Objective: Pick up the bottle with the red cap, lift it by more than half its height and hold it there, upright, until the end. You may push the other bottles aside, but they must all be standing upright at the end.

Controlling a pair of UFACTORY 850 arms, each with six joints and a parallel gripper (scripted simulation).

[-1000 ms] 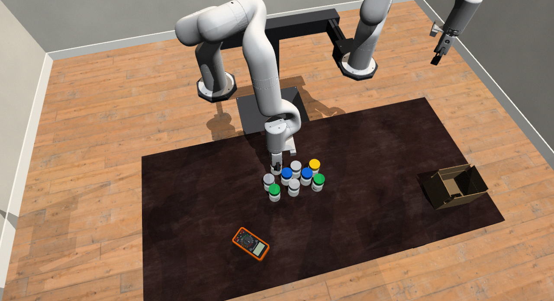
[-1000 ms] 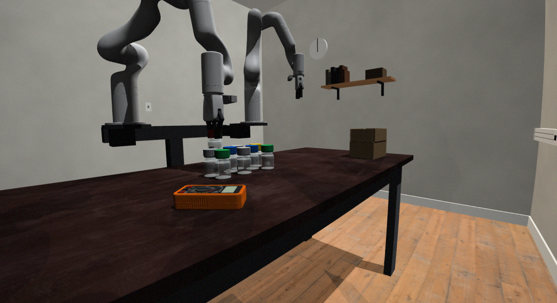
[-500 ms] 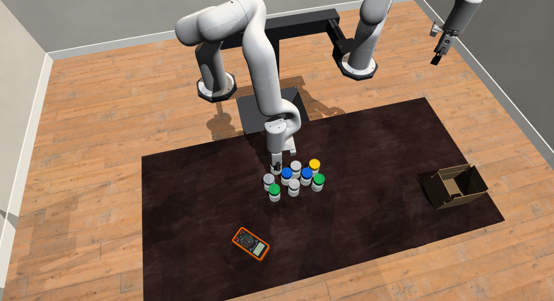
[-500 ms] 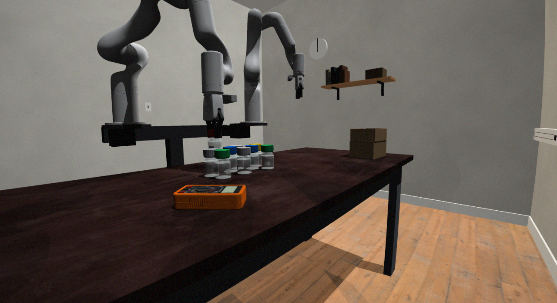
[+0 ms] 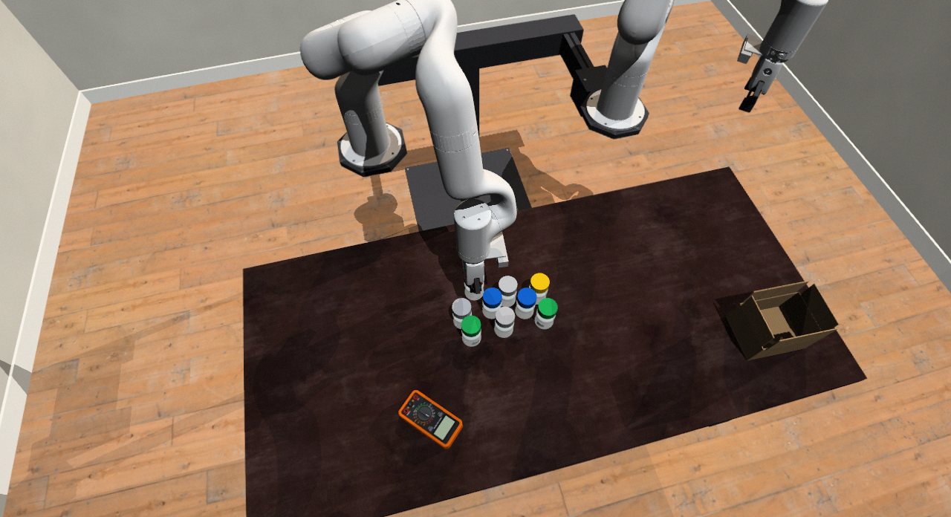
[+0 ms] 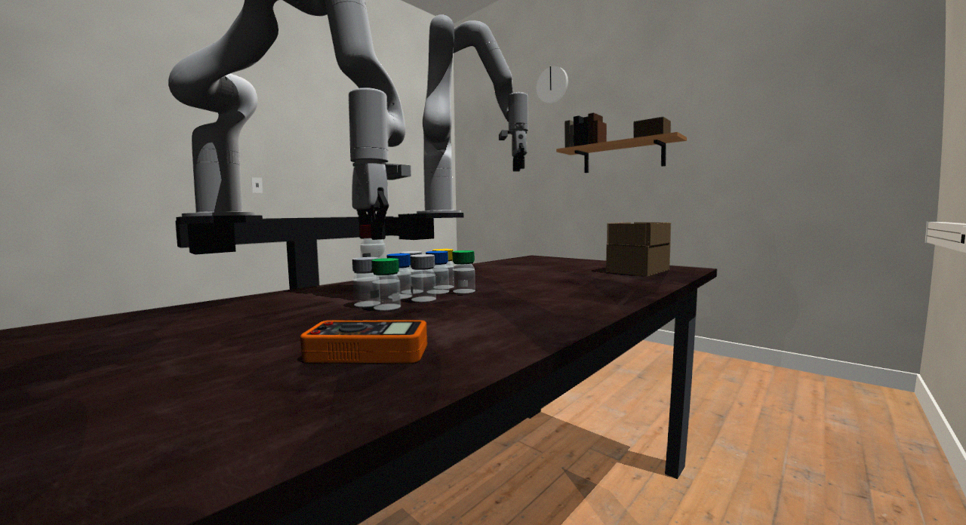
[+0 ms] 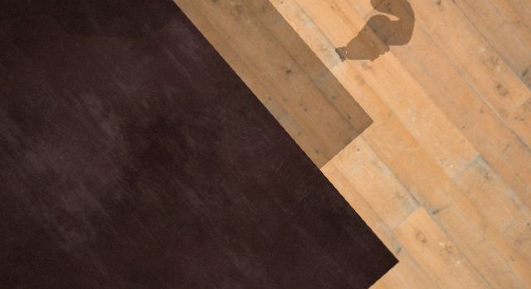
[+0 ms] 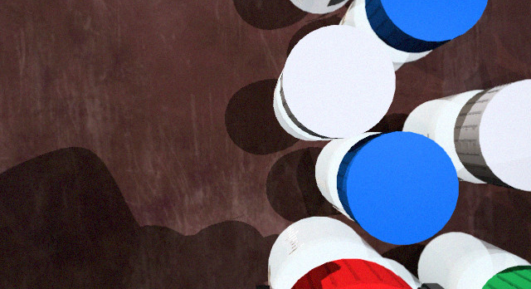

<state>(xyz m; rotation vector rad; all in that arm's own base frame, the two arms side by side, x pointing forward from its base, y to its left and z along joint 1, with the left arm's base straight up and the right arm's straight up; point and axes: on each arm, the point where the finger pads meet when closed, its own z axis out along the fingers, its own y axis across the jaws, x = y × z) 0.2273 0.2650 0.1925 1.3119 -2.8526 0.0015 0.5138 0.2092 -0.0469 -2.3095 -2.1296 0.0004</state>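
Note:
Now: the red-capped bottle 40 mm below my right hand. The rest, counted from my right hand: cardboard box (260 mm ahead, 830 mm to the left, 100 mm below).

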